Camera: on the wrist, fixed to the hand. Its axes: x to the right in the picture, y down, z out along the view.
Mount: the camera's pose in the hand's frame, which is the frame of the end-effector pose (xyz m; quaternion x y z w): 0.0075 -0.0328 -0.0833 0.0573 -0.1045 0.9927 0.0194
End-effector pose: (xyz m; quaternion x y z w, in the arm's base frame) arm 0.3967 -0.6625 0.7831 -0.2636 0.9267 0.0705 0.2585
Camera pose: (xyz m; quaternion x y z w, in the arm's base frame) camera 0.3717 -0.7160 0.8508 0.9370 0.2567 0.2324 0.0470
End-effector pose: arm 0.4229 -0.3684 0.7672 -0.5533 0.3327 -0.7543 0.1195
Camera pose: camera 0.3502 -0.3171 0.7798 0.2475 0.5000 0.1427 0.8175
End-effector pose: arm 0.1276 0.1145 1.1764 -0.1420 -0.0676 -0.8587 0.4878
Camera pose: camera 0.0810 0.1040 1.1003 -0.1316 0.0395 0.4863 0.8629
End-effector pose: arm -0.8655 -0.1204 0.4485 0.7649 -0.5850 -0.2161 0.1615
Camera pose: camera -0.7935 -0.1195 0.5022 -0.5792 -0.7999 0.1097 0.1127
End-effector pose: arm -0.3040 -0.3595 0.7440 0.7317 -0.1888 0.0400 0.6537
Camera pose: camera -0.2706 -0.2778 0.7272 0.1316 0.7960 -0.5841 0.0887
